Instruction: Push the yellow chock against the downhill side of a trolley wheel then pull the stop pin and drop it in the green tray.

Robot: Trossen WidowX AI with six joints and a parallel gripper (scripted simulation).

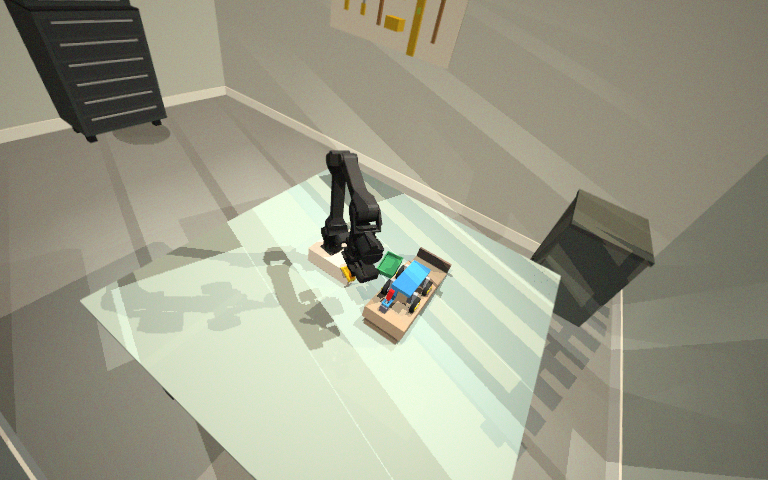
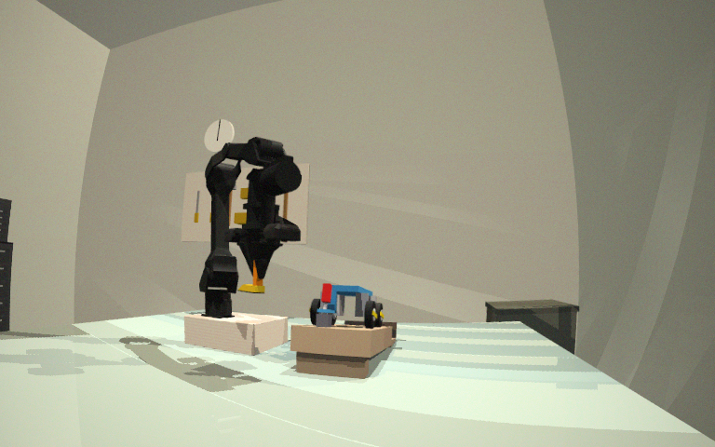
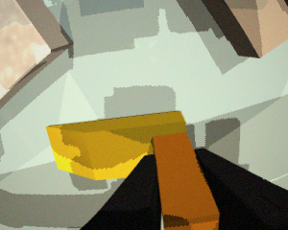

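Right now my gripper tip is 2 cm past the yellow chock, 1 cm to the right of it and 1 cm above it. The rest, counted from my gripper tip: blue trolley 16 cm to the left, 13 cm ahead, 6 cm below; tan ramp 16 cm to the left, 13 cm below, 13 cm ahead; red-headed stop pin 13 cm ahead, 4 cm to the left, 4 cm below.
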